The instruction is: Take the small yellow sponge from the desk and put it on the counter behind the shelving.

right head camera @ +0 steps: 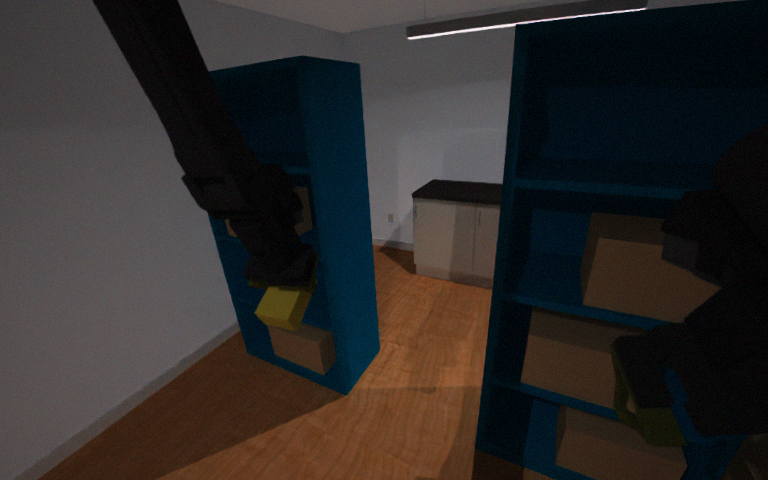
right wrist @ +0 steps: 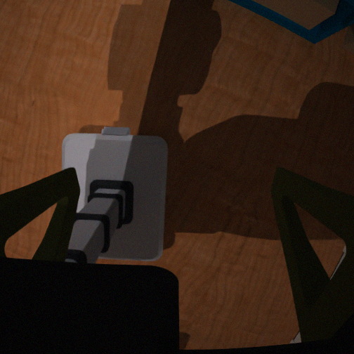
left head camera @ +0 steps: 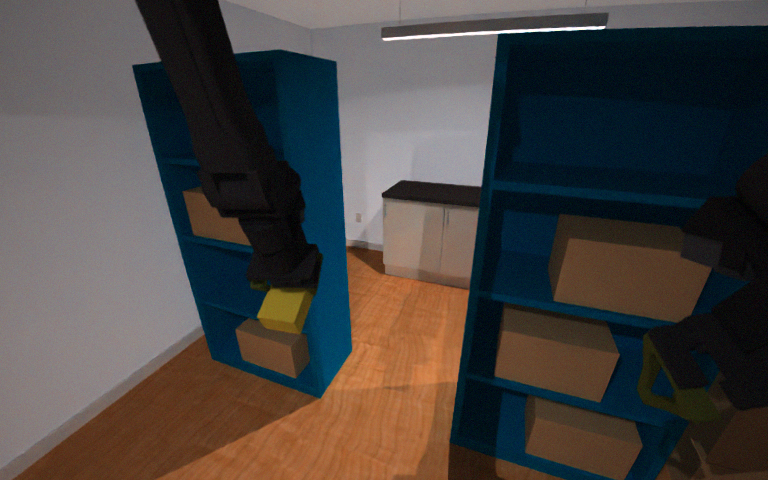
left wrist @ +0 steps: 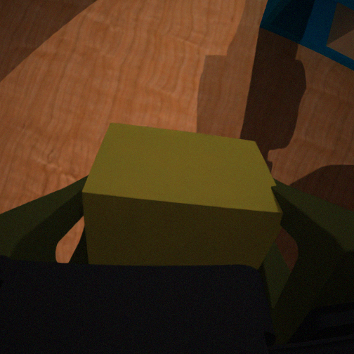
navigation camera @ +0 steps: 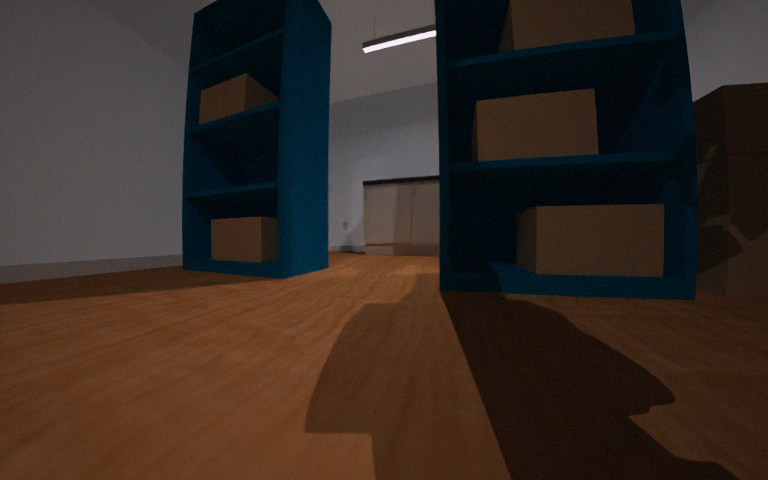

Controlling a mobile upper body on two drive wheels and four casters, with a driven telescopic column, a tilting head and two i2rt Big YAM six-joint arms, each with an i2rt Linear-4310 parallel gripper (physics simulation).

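Places are measured from the left arm's base along level axes (x right, y ahead, z up), in millimetres.
Pixels of known places: left gripper, fingertip midpoint: [right head camera: 297, 290] [left head camera: 297, 291]; right gripper, fingertip midpoint: [right head camera: 677, 410] [left head camera: 689, 391].
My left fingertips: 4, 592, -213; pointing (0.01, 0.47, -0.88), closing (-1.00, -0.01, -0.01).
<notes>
Behind a point stands the place of what it marks, as x, y, z.
The small yellow sponge [left head camera: 286, 309] {7, 521, -200} [right head camera: 282, 307] {8, 521, -201} [left wrist: 180, 170] is a block held between the fingers of my left gripper [left head camera: 287, 294] {4, 592, -213} [right head camera: 283, 288] {4, 592, -213} [left wrist: 175, 177], which is shut on it in mid-air, in front of the left shelf unit in the head views. My right gripper [right wrist: 175, 178] is open, with a wide gap between its fingers; it also shows at the right edge of the left head view. The counter [left head camera: 433, 193] {529, 3055, -693} [right head camera: 461, 191] {502, 3091, -694} [navigation camera: 400, 180] {490, 2890, -721} has a dark top on pale cabinets and stands at the far wall, seen through the gap between the shelf units. The desk does not show.
A blue shelf unit [left head camera: 314, 169] {-228, 1682, -205} [right head camera: 339, 169] {-225, 1690, -199} [navigation camera: 305, 141] {-225, 1691, -781} with cardboard boxes stands left of the gap. A wider blue shelf unit [left head camera: 491, 186] {519, 1243, -177} [right head camera: 506, 186] {500, 1249, -187} [navigation camera: 444, 226] {506, 1247, -1334} with boxes stands right, partly hiding the counter. My grey base [right wrist: 145, 200] shows below the right gripper.
</notes>
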